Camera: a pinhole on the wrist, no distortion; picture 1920 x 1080 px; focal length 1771.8 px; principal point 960.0 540.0 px. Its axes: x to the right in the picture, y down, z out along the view. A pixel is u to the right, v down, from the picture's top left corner.
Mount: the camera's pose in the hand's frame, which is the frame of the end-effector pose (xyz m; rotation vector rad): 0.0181 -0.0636 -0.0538 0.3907 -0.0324 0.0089
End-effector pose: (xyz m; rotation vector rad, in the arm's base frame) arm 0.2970 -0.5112 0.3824 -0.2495 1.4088 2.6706
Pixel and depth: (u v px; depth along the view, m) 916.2 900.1 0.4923
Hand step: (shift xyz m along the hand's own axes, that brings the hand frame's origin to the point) -0.0103 -0.1586 0.4388
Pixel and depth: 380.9 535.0 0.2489
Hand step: -0.0706 -0.1593 0.1732
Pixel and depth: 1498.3 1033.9 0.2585
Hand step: 0.0878 -0.0952 0.2151
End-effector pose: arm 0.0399 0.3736 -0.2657 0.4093 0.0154 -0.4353
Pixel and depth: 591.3 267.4 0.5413
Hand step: -0.1094 -0.3471 0.4110
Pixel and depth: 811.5 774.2 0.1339
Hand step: 0.0026 -0.0983 0.0763
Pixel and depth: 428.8 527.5 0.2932
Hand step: -0.0785 -0.1774 0.2134
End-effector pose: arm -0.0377 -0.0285 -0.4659 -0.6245 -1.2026 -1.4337
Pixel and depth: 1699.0 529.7 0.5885
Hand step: 0.2459 -0.2903 0.4969
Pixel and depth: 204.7 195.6 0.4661
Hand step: -0.1930 -0.3254 0.3358
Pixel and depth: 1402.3 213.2 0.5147
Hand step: 0.1326 -0.3471 0.3900
